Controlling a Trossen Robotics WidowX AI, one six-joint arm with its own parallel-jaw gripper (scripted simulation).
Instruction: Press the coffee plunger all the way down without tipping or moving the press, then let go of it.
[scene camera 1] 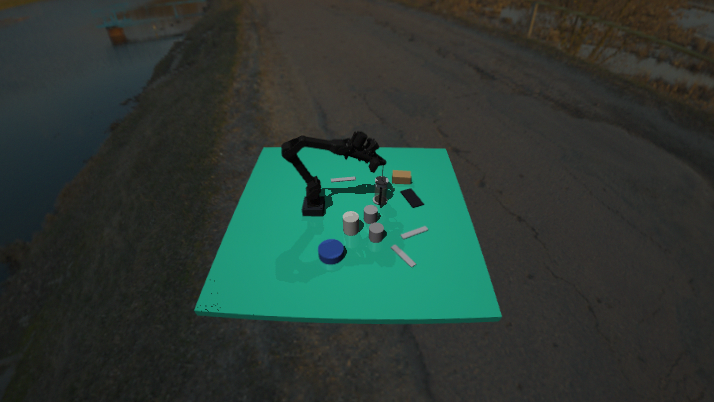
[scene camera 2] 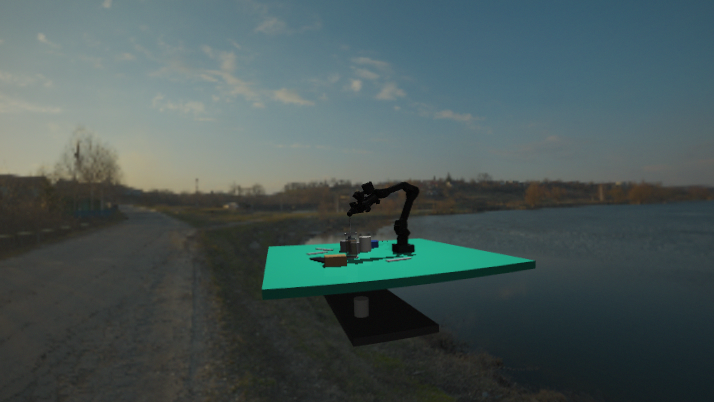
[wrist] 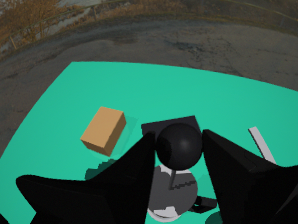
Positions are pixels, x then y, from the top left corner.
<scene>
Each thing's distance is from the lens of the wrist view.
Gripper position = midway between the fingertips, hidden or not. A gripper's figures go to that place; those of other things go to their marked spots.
my gripper (wrist: pixel 178 136): 0.10 m
coffee press (wrist: pixel 179 146): 0.09 m
</scene>
